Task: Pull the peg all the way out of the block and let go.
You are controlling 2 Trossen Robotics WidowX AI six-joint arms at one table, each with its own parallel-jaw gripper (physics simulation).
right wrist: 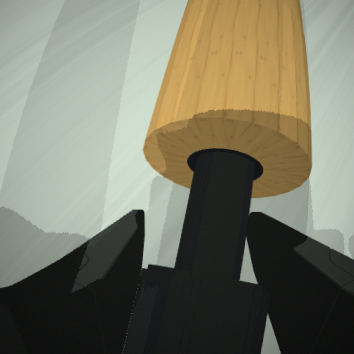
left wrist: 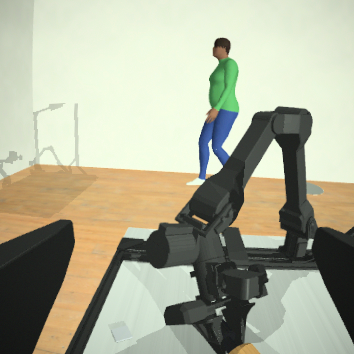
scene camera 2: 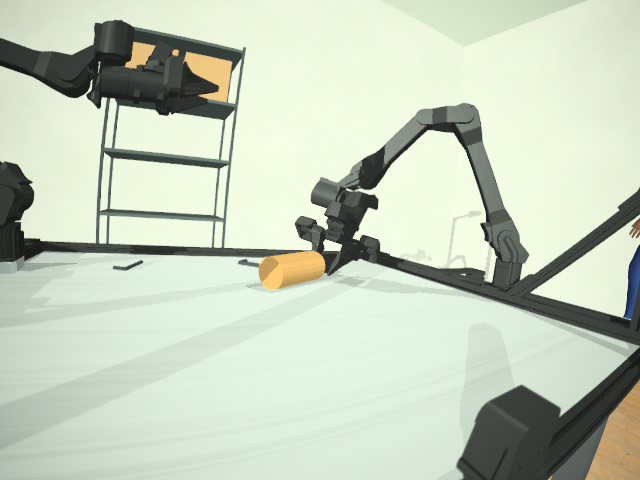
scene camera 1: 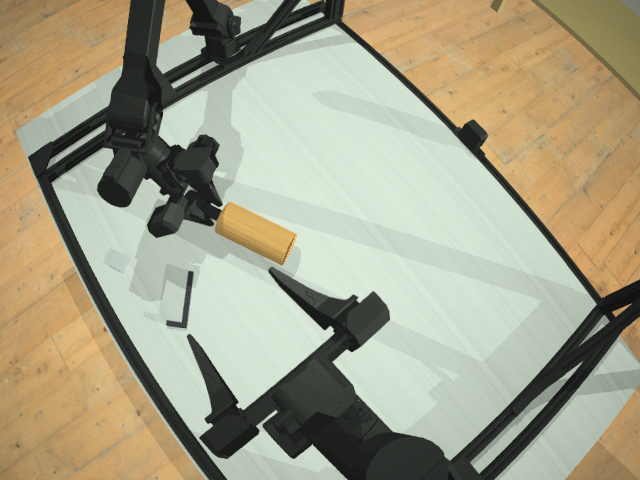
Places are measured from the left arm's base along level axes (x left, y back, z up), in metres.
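Where they show: left gripper, fingertip midpoint: [left wrist: 197, 237] [scene camera 2: 212, 95] [scene camera 1: 229, 302]; right gripper, fingertip midpoint: [right wrist: 196, 222] [left wrist: 231, 353] [scene camera 2: 318, 271] [scene camera 1: 216, 215]; right arm's base at its link origin: [left wrist: 293, 251] [scene camera 2: 504, 288] [scene camera 1: 220, 50].
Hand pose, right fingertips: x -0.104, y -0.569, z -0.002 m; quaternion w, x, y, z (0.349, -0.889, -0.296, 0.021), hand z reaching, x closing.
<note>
Things, the pixels of their top centre, and the offset from my right fingertips. "spot": a spot on its surface instead. Level surfaces: height alone.
- wooden cylinder block at its top centre: [scene camera 1: 254, 225] [scene camera 2: 294, 252] dx -0.027, dy +0.073, dz +0.042 m
- pale table at its surface level: dz -0.017 m
- black peg at its top centre: [right wrist: 243, 190] [scene camera 1: 215, 209] [left wrist: 234, 341] [scene camera 2: 318, 255] dx +0.001, dy +0.005, dz +0.033 m
- black L-shaped piece at its top centre: [scene camera 1: 179, 297] [scene camera 2: 260, 262] dx +0.136, dy +0.069, dz -0.009 m
- small white square at a spot on its surface: [scene camera 1: 117, 259] spot: dx +0.184, dy -0.060, dz -0.014 m
A wooden cylinder block [scene camera 1: 256, 233] [scene camera 2: 291, 269] [right wrist: 232, 70] lies on its side on the pale table [scene camera 1: 375, 167]; its top edge just shows at the bottom of the left wrist view [left wrist: 243, 350]. A black peg [right wrist: 219, 211] sticks out of the block's end, still seated in the hole. My right gripper [scene camera 1: 210, 210] [scene camera 2: 332, 259] [right wrist: 196, 222] is low at that end and shut on the peg. My left gripper [scene camera 1: 230, 305] [scene camera 2: 213, 89] is wide open and empty. It hangs high above the table, apart from the block.
A black L-shaped piece [scene camera 1: 185, 305] and a small white square [scene camera 1: 117, 259] lie near the table's left edge. A black frame [scene camera 1: 413, 90] rims the table. A metal shelf rack [scene camera 2: 232, 143] stands behind. A person in green [left wrist: 221, 105] walks across the room beyond the table.
</note>
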